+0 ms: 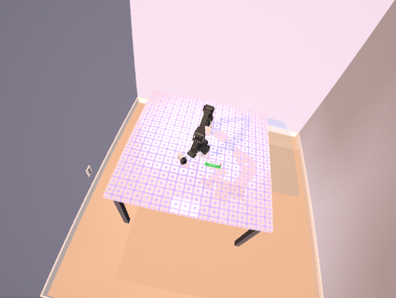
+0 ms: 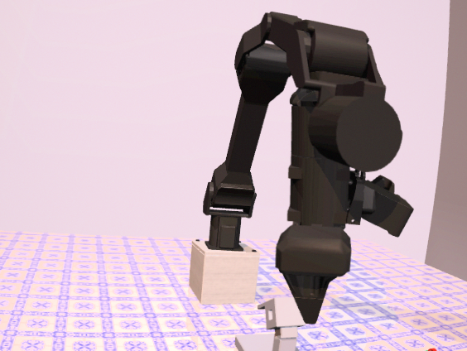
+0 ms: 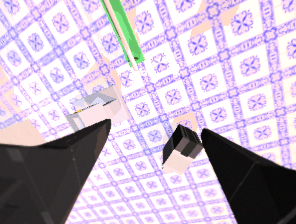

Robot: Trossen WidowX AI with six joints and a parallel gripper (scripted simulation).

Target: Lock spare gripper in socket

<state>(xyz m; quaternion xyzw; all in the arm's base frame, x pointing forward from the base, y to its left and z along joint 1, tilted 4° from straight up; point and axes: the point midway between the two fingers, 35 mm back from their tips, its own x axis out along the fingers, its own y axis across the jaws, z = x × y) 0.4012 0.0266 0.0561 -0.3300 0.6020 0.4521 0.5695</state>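
The spare gripper is 130 mm to the right of my gripper tip, 120 mm below it and 10 mm ahead of it. Also, from my gripper tip: grey-blue mount 120 mm behind, 90 mm below, 10 mm to the left; then green pin holder 150 mm to the left, 120 mm below, 40 mm behind.
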